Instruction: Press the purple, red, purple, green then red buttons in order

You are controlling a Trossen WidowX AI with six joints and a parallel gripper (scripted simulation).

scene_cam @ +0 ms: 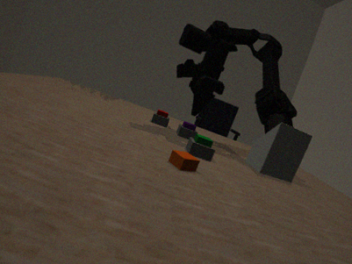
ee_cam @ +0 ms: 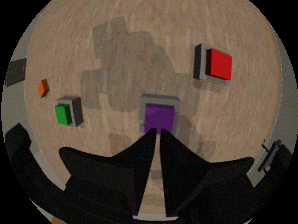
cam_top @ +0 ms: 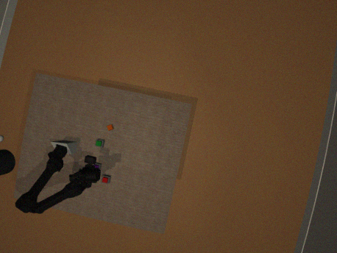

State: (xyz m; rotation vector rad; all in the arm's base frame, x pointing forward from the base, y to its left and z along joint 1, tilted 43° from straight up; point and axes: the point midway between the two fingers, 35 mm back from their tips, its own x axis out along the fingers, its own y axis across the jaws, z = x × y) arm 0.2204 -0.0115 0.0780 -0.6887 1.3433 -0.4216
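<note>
My gripper tip is now 3 cm above the purple button. The rest, counted from my gripper tip: red button 8 cm ahead, 6 cm to the right, 3 cm below; orange block 28 cm to the left, 5 cm below; green button 16 cm to the left, 3 cm below, 3 cm behind.
</note>
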